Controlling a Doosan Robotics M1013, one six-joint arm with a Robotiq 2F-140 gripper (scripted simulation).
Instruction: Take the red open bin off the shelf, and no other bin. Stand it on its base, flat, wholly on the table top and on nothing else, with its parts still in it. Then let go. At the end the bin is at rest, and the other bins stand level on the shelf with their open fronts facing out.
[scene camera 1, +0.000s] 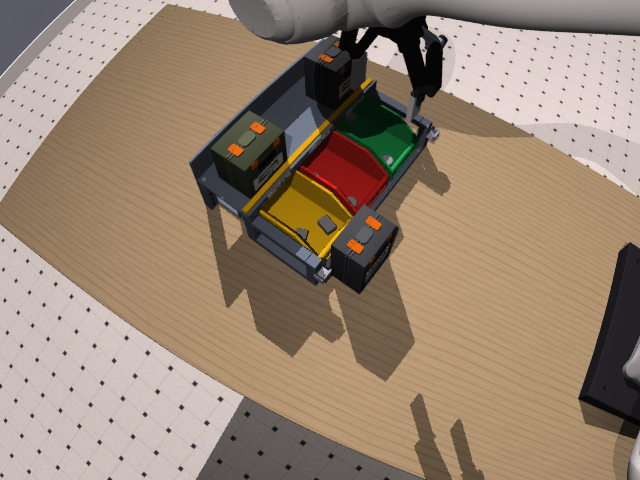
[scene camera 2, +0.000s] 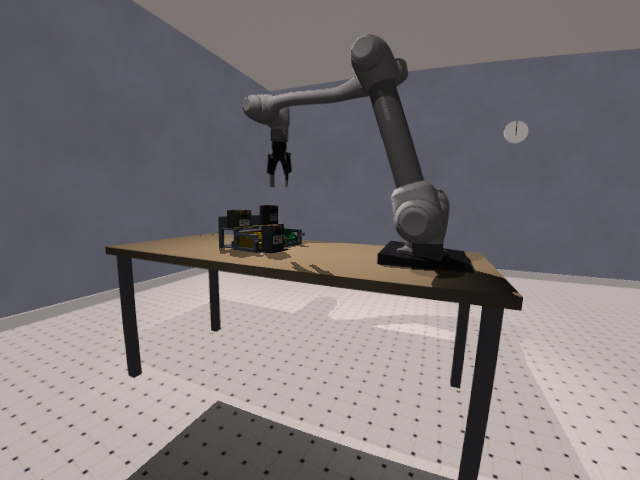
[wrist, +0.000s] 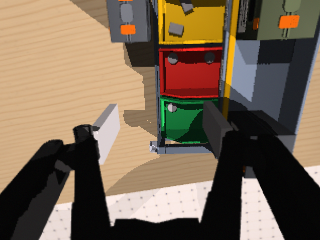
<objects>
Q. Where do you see a green bin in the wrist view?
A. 184, 125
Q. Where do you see a red open bin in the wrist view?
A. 191, 76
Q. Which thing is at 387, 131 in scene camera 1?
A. A green bin.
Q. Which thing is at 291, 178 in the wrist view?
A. My gripper.
</objects>
